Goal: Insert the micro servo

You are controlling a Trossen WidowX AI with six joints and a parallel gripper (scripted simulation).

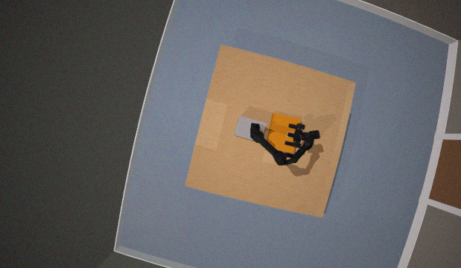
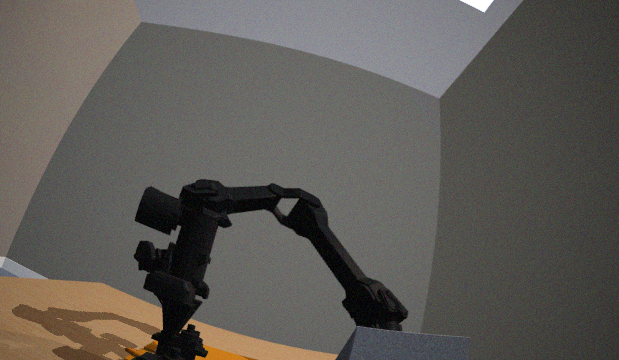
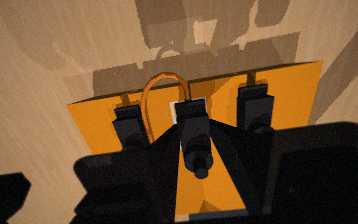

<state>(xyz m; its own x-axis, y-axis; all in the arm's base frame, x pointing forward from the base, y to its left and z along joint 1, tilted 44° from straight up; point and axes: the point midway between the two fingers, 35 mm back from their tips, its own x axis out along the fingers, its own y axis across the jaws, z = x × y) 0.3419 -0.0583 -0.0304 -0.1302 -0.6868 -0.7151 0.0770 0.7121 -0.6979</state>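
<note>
The orange deck lies 12 cm behind my gripper tip, 1 cm to the left of it and 5 cm below it.
</note>
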